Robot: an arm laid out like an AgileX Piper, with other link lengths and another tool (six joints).
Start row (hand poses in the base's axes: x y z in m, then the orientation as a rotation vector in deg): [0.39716 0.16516 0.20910 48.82 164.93 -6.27]
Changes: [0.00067 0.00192 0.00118 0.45 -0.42 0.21]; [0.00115 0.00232 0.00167 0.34 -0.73 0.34]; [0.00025 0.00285 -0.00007 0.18 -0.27 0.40]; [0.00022 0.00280 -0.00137 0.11 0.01 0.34]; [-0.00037 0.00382 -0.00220 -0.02 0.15 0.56]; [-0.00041 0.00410 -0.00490 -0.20 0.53 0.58]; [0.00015 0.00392 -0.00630 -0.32 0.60 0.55]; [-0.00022 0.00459 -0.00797 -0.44 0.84 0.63]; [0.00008 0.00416 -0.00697 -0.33 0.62 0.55]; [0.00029 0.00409 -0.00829 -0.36 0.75 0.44]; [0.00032 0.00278 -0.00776 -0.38 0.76 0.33]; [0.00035 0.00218 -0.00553 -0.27 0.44 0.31]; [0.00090 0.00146 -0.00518 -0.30 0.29 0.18]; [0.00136 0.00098 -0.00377 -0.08 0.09 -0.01]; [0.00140 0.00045 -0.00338 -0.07 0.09 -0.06]
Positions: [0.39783 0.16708 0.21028 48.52 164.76 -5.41]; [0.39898 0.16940 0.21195 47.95 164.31 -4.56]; [0.39923 0.17225 0.21188 47.35 164.27 -4.14]; [0.39945 0.17505 0.21051 46.88 164.44 -3.95]; [0.39908 0.17887 0.20831 46.10 164.79 -3.98]; [0.39867 0.18297 0.20341 45.33 165.45 -4.42]; [0.39882 0.18689 0.19711 44.59 166.13 -5.07]; [0.39860 0.19148 0.18914 43.75 167.03 -5.99]; [0.39868 0.19564 0.18217 43.00 167.71 -6.67]; [0.39897 0.19973 0.17388 42.42 168.46 -7.46]; [0.39929 0.20251 0.16612 41.99 169.18 -8.30]; [0.39964 0.20469 0.16059 41.56 169.62 -8.85]; [0.40054 0.20615 0.15541 41.29 169.86 -9.40]; [0.40190 0.20713 0.15164 41.31 169.92 -9.56]; [0.40330 0.20758 0.14826 41.40 169.97 -9.70]
